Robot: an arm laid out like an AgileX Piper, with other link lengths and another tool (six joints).
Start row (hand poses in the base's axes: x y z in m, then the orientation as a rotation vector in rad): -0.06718 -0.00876 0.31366 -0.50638 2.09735 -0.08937
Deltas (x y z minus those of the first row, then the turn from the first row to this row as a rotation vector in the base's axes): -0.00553 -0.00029 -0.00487 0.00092 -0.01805 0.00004; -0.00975 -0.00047 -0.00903 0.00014 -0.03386 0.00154; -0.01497 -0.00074 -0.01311 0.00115 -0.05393 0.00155; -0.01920 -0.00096 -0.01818 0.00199 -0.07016 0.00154; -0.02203 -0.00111 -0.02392 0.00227 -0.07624 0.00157; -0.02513 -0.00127 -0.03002 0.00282 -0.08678 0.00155; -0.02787 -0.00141 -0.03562 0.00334 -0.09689 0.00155; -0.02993 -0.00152 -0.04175 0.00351 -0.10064 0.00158; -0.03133 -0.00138 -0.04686 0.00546 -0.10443 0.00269; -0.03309 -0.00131 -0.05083 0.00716 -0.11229 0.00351; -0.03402 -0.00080 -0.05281 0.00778 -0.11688 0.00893; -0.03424 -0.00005 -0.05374 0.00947 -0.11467 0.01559; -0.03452 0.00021 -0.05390 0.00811 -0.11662 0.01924; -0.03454 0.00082 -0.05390 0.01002 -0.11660 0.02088; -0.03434 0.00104 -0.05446 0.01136 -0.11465 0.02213; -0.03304 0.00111 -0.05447 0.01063 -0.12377 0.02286
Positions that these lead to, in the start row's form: -0.07271 -0.00905 0.30879 -0.50332 2.07967 -0.09263; -0.07693 -0.00923 0.30463 -0.50310 2.06387 -0.09628; -0.08215 -0.00950 0.30055 -0.49964 2.04423 -0.09987; -0.08638 -0.00972 0.29548 -0.49681 2.02834 -0.10274; -0.08921 -0.00987 0.28974 -0.49580 2.02238 -0.10382; -0.09231 -0.01003 0.28364 -0.49393 2.01207 -0.10567; -0.09505 -0.01017 0.27804 -0.49217 2.00217 -0.10743; -0.09711 -0.01028 0.27191 -0.49156 1.99849 -0.10809; -0.09851 -0.01014 0.26680 -0.49100 1.99440 -0.10630; -0.10027 -0.01007 0.26283 -0.48970 1.98643 -0.10586; -0.10120 -0.00956 0.26085 -0.49420 1.98047 -0.10320; -0.10142 -0.00881 0.25992 -0.50033 1.98076 -0.09719; -0.10170 -0.00855 0.25976 -0.50456 1.97794 -0.09697; -0.10172 -0.00794 0.25976 -0.50511 1.97742 -0.09407; -0.10152 -0.00772 0.25920 -0.50589 1.97892 -0.09154; -0.10022 -0.00765 0.25919 -0.50571 1.96986 -0.09396
